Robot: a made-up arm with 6 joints. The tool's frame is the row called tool.
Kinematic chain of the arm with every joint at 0, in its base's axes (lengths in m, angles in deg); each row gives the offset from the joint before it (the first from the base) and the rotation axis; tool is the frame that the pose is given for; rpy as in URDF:
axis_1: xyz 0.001 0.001 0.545 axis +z
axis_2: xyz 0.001 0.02 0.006 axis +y
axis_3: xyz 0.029 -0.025 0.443 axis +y
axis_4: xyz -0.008 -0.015 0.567 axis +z
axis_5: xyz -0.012 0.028 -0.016 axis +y
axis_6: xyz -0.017 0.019 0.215 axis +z
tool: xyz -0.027 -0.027 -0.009 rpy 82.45 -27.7 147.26
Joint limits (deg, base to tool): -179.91..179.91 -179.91..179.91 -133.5..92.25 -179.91..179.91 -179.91..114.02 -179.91..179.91
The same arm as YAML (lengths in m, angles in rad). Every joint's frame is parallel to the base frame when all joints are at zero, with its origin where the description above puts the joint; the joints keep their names.
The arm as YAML. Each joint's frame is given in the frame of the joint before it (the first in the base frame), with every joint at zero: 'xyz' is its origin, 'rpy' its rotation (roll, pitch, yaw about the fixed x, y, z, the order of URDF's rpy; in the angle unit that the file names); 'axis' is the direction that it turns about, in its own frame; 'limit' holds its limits. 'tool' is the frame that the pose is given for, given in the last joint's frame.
units:
  length: m
  angle: rad
joints:
  - name: axis_1
    type: revolute
    origin:
      xyz: [0.001, 0.001, 0.545]
      rpy: [0.0, 0.0, 0.0]
    axis: [0.0, 0.0, 1.0]
    limit:
      lower: -3.14
      upper: 3.14
  - name: axis_2
    type: revolute
    origin:
      xyz: [0.001, 0.02, 0.006]
      rpy: [0.0, 0.0, 0.0]
    axis: [0.0, 1.0, 0.0]
    limit:
      lower: -3.14
      upper: 3.14
  - name: axis_3
    type: revolute
    origin:
      xyz: [0.029, -0.025, 0.443]
      rpy: [0.0, 0.0, 0.0]
    axis: [0.0, 1.0, 0.0]
    limit:
      lower: -2.33
      upper: 1.6101
  - name: axis_4
    type: revolute
    origin:
      xyz: [-0.008, -0.015, 0.567]
      rpy: [0.0, 0.0, 0.0]
    axis: [0.0, 0.0, 1.0]
    limit:
      lower: -3.14
      upper: 3.14
  - name: axis_5
    type: revolute
    origin:
      xyz: [-0.012, 0.028, -0.016]
      rpy: [0.0, 0.0, 0.0]
    axis: [0.0, 1.0, 0.0]
    limit:
      lower: -3.14
      upper: 1.99
  - name: axis_6
    type: revolute
    origin:
      xyz: [-0.017, 0.019, 0.215]
      rpy: [0.0, 0.0, 0.0]
    axis: [0.0, 0.0, 1.0]
    limit:
      lower: -3.14
      upper: 3.14
tool:
  origin:
    xyz: [-0.027, -0.027, -0.009]
    rpy: [1.439, -0.4835, 2.5702]

